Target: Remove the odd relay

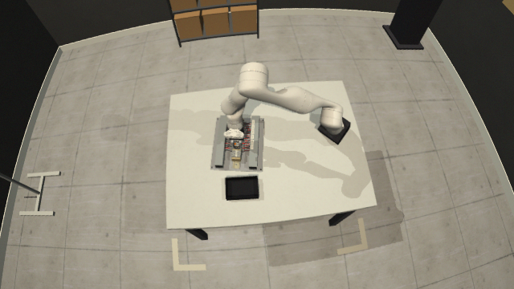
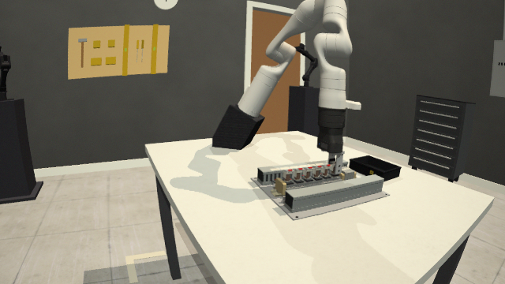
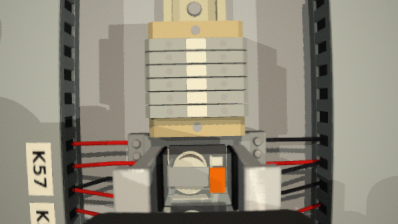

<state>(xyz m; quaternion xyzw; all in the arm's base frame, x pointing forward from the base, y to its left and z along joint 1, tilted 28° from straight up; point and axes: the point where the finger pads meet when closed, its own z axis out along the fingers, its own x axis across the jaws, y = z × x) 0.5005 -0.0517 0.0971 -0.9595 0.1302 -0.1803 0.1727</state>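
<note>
The clear relay is 10 mm below my hand. From my hand the other things lie so: black parts tray: 220 mm to the left, 40 mm below, 10 mm ahead; relay panel: 40 mm to the right, 40 mm below, 10 mm behind.
</note>
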